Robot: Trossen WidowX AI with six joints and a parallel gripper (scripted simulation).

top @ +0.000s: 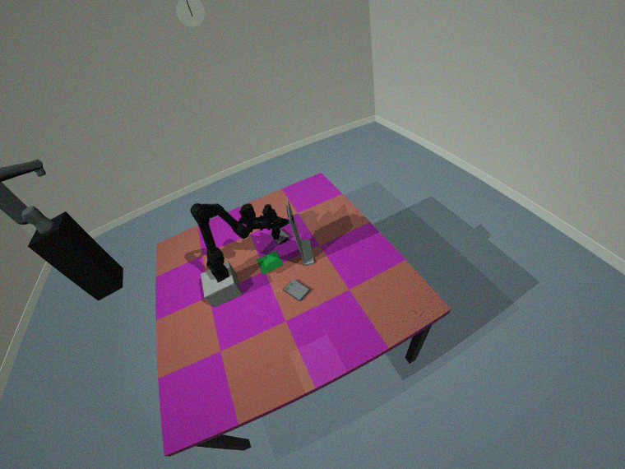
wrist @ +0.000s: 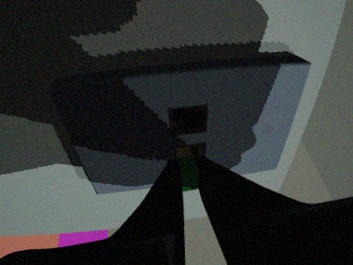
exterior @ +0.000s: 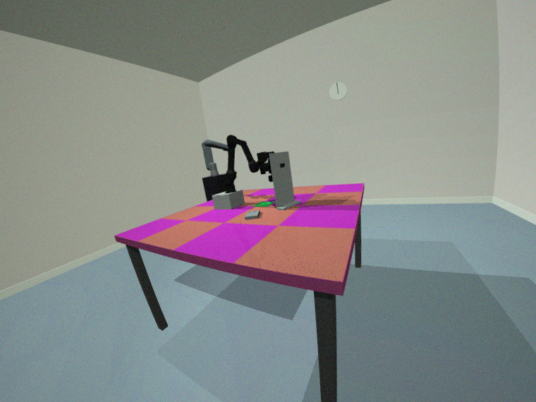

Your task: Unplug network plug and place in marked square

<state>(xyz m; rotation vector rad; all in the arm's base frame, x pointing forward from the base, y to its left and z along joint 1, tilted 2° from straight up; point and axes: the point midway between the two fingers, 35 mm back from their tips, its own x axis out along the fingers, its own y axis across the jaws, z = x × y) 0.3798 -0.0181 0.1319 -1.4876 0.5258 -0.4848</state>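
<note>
Right now my gripper tip is 10 cm above the upright grey panel and 3 cm short of it.
</note>
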